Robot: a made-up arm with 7 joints.
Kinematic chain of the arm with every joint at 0, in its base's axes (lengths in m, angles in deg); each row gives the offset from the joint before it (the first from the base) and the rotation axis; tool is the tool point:
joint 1: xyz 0 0 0 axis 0 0.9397 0.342
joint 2: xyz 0 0 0 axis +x
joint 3: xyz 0 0 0 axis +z
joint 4: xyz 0.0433 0 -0.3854 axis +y
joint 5: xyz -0.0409 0 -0.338 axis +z
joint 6: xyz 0 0 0 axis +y
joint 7: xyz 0 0 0 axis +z
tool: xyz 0 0 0
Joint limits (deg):
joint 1: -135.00..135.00
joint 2: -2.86..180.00
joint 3: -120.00..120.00
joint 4: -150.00..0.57
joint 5: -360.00..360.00
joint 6: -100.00..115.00
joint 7: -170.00..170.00
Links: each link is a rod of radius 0.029 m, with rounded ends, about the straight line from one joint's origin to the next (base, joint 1, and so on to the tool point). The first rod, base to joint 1, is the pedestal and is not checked.
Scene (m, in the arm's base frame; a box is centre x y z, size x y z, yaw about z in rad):
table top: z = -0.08
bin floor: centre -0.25 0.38 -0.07 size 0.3 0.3 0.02 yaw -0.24
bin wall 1: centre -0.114 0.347 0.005 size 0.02 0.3 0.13 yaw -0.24
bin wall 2: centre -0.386 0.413 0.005 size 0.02 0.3 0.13 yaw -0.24
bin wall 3: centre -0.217 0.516 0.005 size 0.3 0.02 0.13 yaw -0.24
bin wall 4: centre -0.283 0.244 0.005 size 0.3 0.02 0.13 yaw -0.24
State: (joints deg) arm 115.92 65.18 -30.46 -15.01 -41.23 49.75 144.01
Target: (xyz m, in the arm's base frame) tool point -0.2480 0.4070 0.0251
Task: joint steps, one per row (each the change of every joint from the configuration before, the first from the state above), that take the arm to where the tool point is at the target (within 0.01 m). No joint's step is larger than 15 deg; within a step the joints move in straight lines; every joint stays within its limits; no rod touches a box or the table.
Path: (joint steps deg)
1: 2.73 -3.46 13.60 -12.95 0.00 0.00 0.00
2: 2.72 -3.47 13.60 -12.95 0.00 0.00 0.00
3: 2.73 -3.46 13.60 -12.96 0.00 0.00 0.00
4: 2.72 -3.46 13.60 -12.95 0.00 0.00 0.00
5: 2.73 -3.46 13.60 -12.95 0.00 0.00 0.00
6: 2.72 -3.47 13.60 -12.95 0.00 0.00 0.00
7: 2.73 -3.46 13.60 -12.95 0.00 0.00 0.00
8: 0.00 6.76 -9.19 -3.02 0.00 0.00 0.00
9: 0.00 6.75 -9.20 -3.01 0.00 0.00 0.00

